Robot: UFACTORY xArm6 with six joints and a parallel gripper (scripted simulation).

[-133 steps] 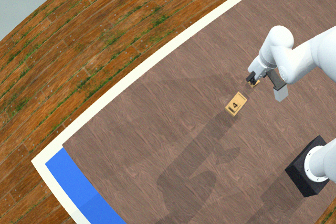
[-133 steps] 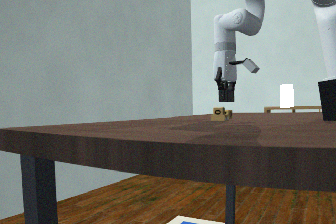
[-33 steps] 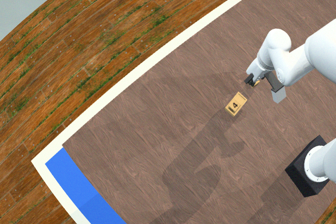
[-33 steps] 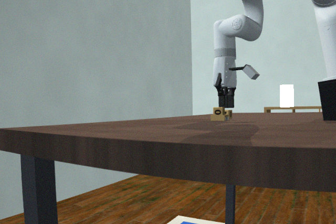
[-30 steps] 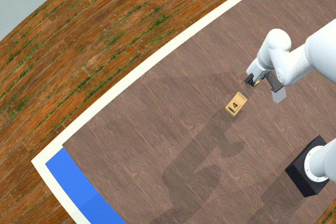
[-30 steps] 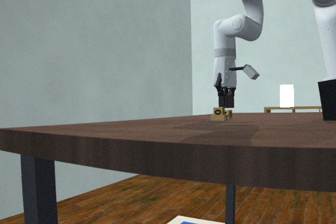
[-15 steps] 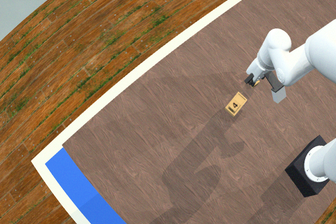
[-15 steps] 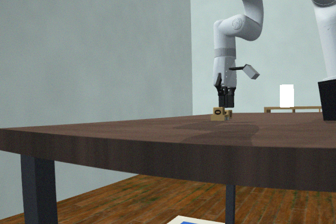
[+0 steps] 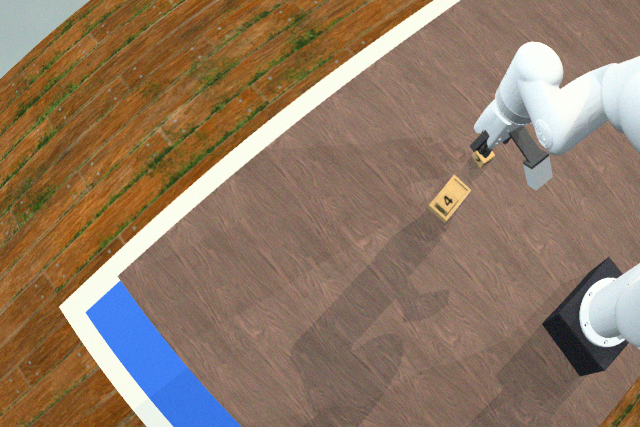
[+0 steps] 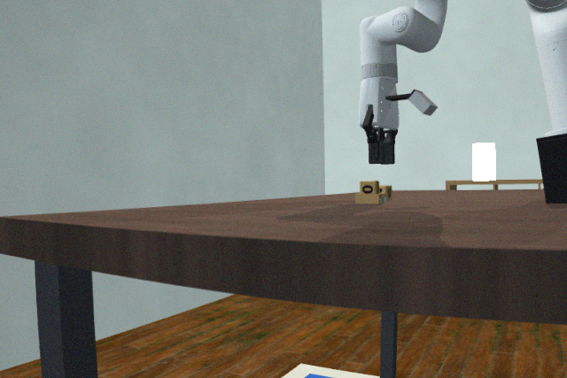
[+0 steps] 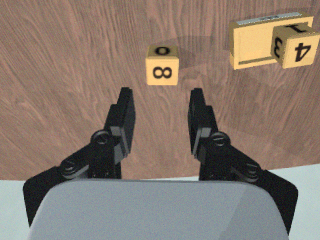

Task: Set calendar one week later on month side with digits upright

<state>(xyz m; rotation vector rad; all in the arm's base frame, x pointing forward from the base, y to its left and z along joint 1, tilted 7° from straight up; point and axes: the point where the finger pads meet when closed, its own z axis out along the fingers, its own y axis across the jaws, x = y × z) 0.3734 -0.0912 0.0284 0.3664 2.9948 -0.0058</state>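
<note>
The wooden cube lies 8 cm below my hand. Round my hand: tray: 11 cm to the left, 8 cm below.
</note>
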